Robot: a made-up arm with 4 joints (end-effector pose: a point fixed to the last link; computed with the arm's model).
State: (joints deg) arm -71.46 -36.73 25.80 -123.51
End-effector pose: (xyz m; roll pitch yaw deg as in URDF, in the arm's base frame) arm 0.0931 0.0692 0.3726 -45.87 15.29 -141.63
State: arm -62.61 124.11 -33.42 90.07
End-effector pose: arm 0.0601 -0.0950 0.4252 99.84 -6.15 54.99
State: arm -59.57 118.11 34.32 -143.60
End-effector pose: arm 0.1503 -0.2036 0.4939 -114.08 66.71 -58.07
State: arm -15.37 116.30 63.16 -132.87
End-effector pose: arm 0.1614 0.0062 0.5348 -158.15 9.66 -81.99
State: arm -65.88 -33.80 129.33 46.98
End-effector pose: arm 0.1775 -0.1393 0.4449 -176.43 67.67 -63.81
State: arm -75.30 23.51 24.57 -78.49
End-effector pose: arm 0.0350 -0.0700 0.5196 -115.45 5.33 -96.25
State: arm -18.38 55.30 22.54 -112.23
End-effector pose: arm -0.0143 0.0070 0.4711 -102.78 -23.78 -61.16
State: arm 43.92 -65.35 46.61 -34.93
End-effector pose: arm 0.0626 0.0548 0.1238 -11.81 -20.59 -156.44
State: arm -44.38 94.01 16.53 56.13
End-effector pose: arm 0.0867 0.0311 0.4652 106.08 24.40 17.46
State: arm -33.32 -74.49 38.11 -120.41
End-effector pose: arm 0.1651 0.0904 0.2602 4.49 22.24 -139.98
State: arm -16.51 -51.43 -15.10 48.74
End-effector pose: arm 0.2332 0.0715 0.3179 -95.37 -49.72 133.33
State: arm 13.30 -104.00 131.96 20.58
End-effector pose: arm 0.0242 0.0205 0.3390 -105.86 -27.42 -74.75
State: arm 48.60 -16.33 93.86 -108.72
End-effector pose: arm -0.0405 0.0243 0.2047 -40.69 -28.79 -99.33
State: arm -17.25 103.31 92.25 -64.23
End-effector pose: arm 0.2528 0.0272 0.4690 137.16 2.61 -77.05
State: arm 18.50 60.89 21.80 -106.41
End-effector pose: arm -0.0404 0.0792 0.3964 -138.24 -54.08 -31.11
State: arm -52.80 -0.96 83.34 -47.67
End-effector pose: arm 0.0880 -0.0620 0.5312 -153.12 18.15 -114.78
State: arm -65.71 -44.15 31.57 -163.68
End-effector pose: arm 0.1425 0.0518 0.3167 3.44 24.80 -125.44
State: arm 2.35 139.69 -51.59 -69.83
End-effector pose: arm 0.1296 -0.0170 0.5368 -143.07 -2.64 33.18
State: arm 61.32 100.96 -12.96 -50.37
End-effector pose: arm -0.0408 0.1431 0.2646 109.12 1.58 43.86
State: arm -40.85 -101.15 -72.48 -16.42
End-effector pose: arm 0.3065 -0.0777 0.3152 -59.17 -2.08 71.84
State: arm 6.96 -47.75 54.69 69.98
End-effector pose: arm 0.1674 0.1114 0.3172 169.03 -63.21 -107.12
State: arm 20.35 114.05 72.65 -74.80
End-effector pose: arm 0.1919 0.1529 0.3982 137.91 -25.59 -53.45
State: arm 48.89 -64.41 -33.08 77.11
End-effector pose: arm 0.2158 0.0448 0.2666 -99.46 14.85 133.46
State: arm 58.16 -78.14 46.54 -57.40
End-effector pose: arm 0.1037 -0.0262 0.0902 22.02 -18.35 -138.40
